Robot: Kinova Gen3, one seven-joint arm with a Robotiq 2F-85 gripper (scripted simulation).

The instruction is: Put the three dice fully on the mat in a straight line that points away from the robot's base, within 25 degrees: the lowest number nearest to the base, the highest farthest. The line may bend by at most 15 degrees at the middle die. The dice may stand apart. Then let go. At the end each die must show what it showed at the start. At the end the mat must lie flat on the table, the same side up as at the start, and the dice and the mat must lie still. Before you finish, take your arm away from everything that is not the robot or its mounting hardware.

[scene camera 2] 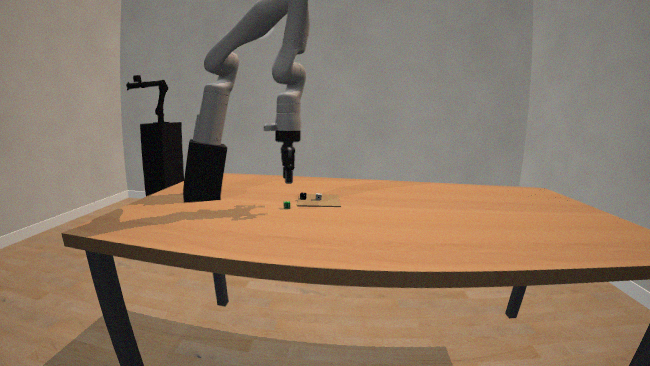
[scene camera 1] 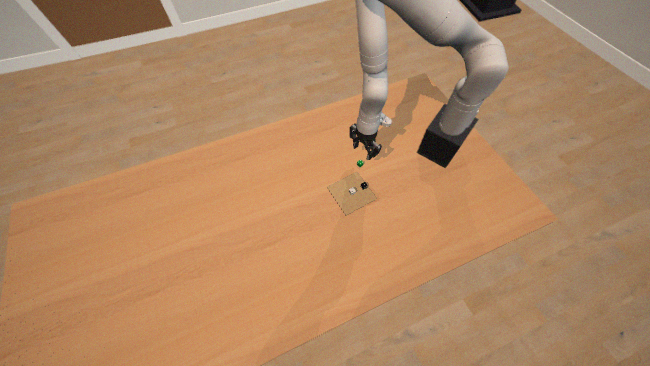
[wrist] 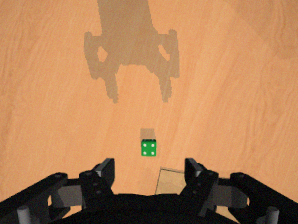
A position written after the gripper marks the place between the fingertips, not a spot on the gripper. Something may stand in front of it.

In view: the gripper (scene camera 2: 287, 180) and a mat (scene camera 1: 348, 203).
The mat also shows in the wrist view (wrist: 169, 181). The gripper is seen too in the wrist view (wrist: 149, 168).
